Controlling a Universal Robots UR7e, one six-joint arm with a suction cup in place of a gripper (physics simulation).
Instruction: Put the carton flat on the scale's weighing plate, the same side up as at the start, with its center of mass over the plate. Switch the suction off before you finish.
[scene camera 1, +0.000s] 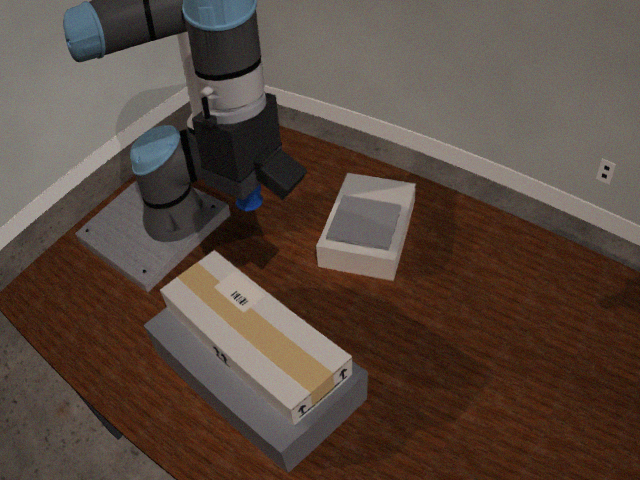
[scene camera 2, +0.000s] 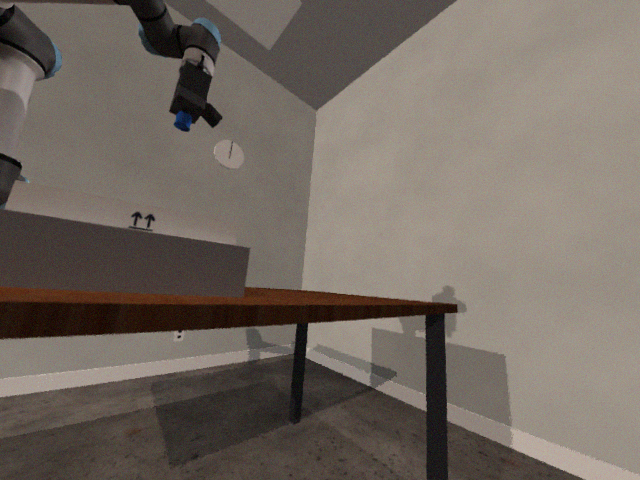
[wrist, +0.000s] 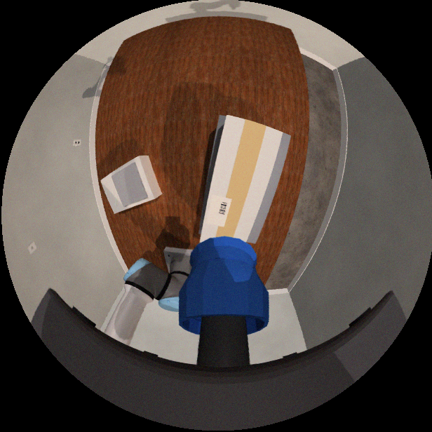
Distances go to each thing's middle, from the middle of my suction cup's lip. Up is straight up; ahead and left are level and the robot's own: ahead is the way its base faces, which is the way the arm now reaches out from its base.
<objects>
I see my suction cup 28 cm above the white carton (scene camera 1: 293, 367), 3 cm to the left of it and 2 cm past it. Also, from my suction cup: large grey block (scene camera 2: 53, 253): 36 cm below, 5 cm to the right, 2 cm behind; white scale (scene camera 1: 364, 234): 38 cm to the left, 37 cm below, 3 cm behind.
</objects>
